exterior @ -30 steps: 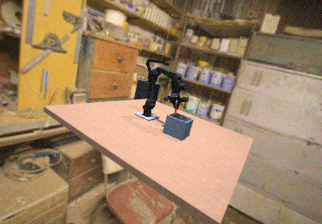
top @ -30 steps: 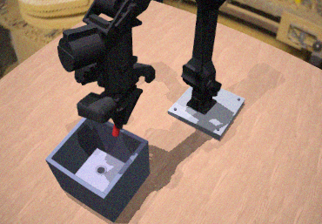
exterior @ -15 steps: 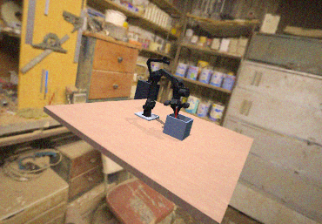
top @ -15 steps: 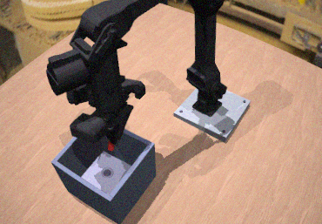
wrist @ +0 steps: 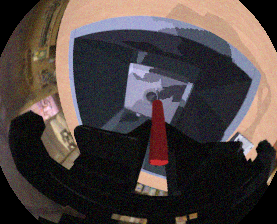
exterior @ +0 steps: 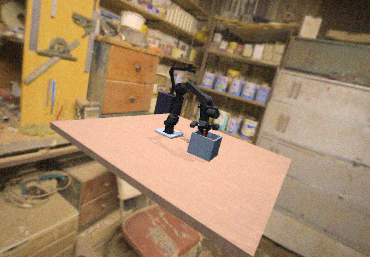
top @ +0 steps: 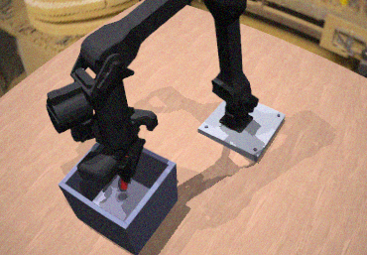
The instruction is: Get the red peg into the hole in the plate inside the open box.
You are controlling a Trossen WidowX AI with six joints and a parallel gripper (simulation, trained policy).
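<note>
Right now the red peg is 1 cm to the right of my gripper tip and 1 cm above it. The rest, counted from my gripper tip: light grey plate: 2 cm ahead, 1 cm to the right, 6 cm below.
</note>
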